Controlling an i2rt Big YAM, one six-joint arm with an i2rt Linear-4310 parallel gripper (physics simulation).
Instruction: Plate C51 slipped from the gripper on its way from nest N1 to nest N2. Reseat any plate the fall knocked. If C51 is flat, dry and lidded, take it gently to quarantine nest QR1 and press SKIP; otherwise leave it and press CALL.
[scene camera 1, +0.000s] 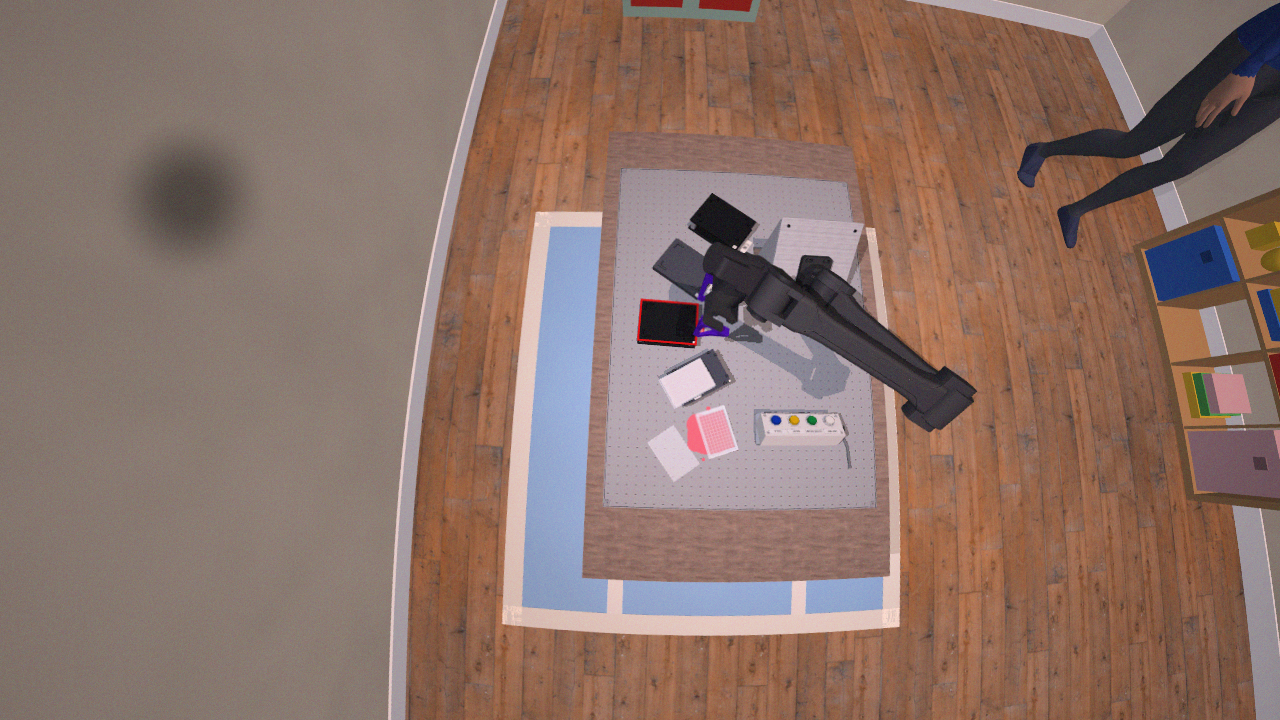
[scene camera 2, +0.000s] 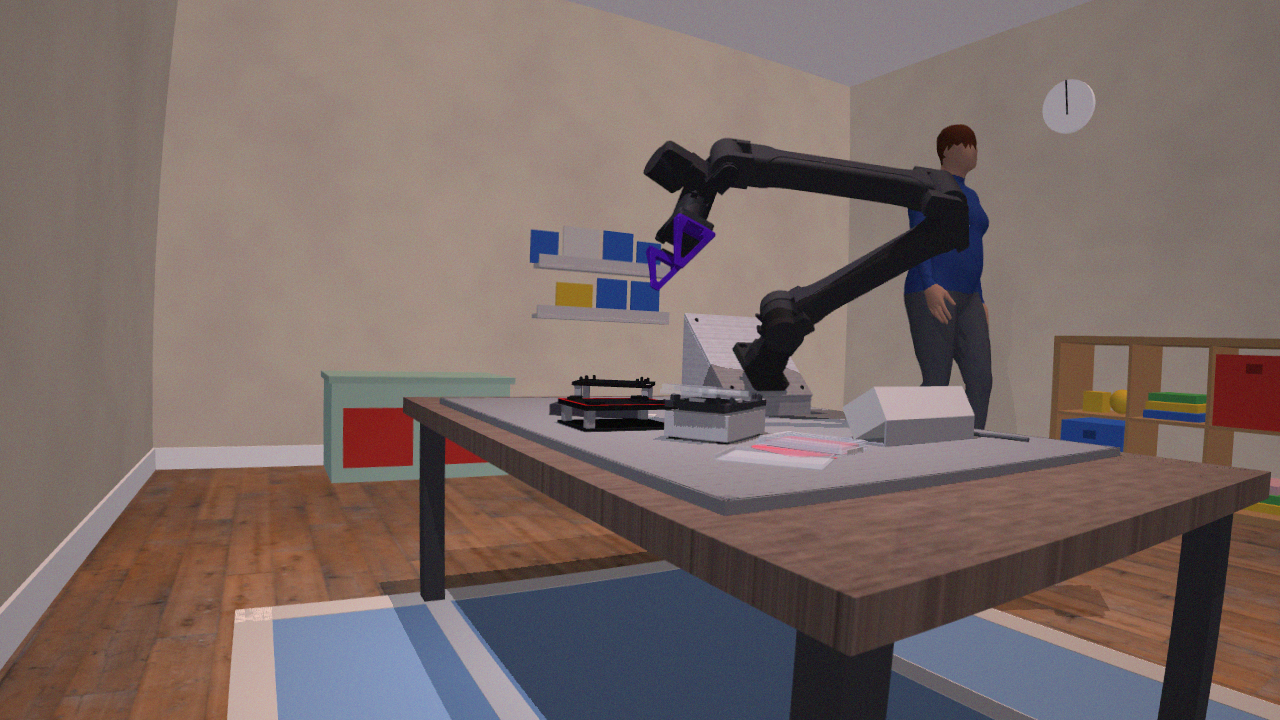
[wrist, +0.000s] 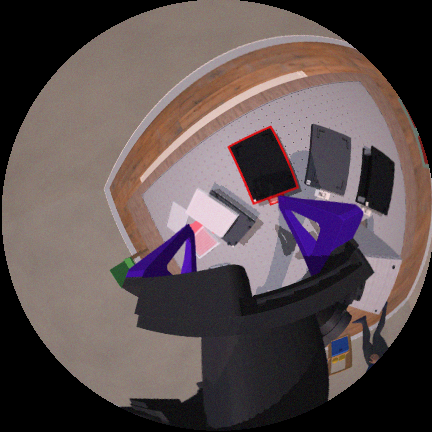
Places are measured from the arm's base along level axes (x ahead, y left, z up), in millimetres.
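Pixels of known places: gripper, fingertip midpoint: (scene camera 1: 697, 317) (scene camera 2: 665, 278) (wrist: 233, 214); arm's base, origin of the base link: (scene camera 1: 811, 276) (scene camera 2: 758, 368).
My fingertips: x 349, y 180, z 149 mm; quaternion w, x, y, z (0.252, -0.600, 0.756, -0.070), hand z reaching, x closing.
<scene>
For each thing: its top centre in the pictures, then the offset to it from my fingertips.
- red-edged black nest QR1, middle of its top: (scene camera 2: 618, 397) (wrist: 262, 164) (scene camera 1: 668, 321) 52 mm ahead, 49 mm right, 193 mm down
- plate with pink wells, middle of its top: (scene camera 2: 812, 437) (scene camera 1: 717, 431) (wrist: 200, 243) 87 mm back, 251 mm left, 225 mm down
- pink puddle, middle of its top: (scene camera 2: 774, 447) (scene camera 1: 697, 424) (wrist: 199, 228) 36 mm back, 232 mm left, 238 mm down
- loose clear lid, middle of its top: (scene camera 2: 776, 454) (scene camera 1: 673, 453) (wrist: 175, 219) 31 mm ahead, 310 mm left, 231 mm down
- white-topped plate, middle of its top: (scene camera 2: 707, 383) (wrist: 207, 214) (scene camera 1: 688, 382) 2 mm ahead, 124 mm left, 159 mm down
- Grey nest N2, middle of its top: (scene camera 2: 599, 399) (wrist: 332, 158) (scene camera 1: 687, 266) 4 mm back, 225 mm right, 213 mm down
- black nest N1, middle of its top: (scene camera 2: 615, 376) (scene camera 1: 724, 218) (wrist: 384, 182) 112 mm back, 368 mm right, 177 mm down
- white button box, middle of its top: (scene camera 2: 912, 385) (scene camera 1: 806, 429) 308 mm back, 243 mm left, 155 mm down
My gripper (scene camera 1: 708, 307) (scene camera 2: 666, 274) (wrist: 233, 214) is open and empty, high above the board near the red-edged black nest QR1 (scene camera 1: 668, 322) (wrist: 263, 165), which holds no plate. A plate with pink wells (scene camera 1: 716, 431) (wrist: 204, 243) lies on the board at a pink puddle (scene camera 1: 695, 433); a loose clear lid (scene camera 1: 673, 453) (scene camera 2: 776, 460) (wrist: 175, 216) lies beside it. I cannot read its label. A white-topped plate (scene camera 1: 687, 382) (wrist: 212, 212) sits offset on a grey nest (scene camera 1: 718, 365) (scene camera 2: 715, 424) (wrist: 240, 230). Grey nest N2 (scene camera 1: 677, 265) (wrist: 328, 159) and black nest N1 (scene camera 1: 723, 220) (wrist: 381, 180) show no plate.
A white button box (scene camera 1: 802, 431) (scene camera 2: 913, 417) with blue, yellow, green and white buttons stands at the board's right side. A sloped white panel (scene camera 1: 816, 243) (wrist: 377, 280) stands near the arm base. A person (scene camera 1: 1163, 134) (scene camera 2: 948, 241) stands beyond the table.
</scene>
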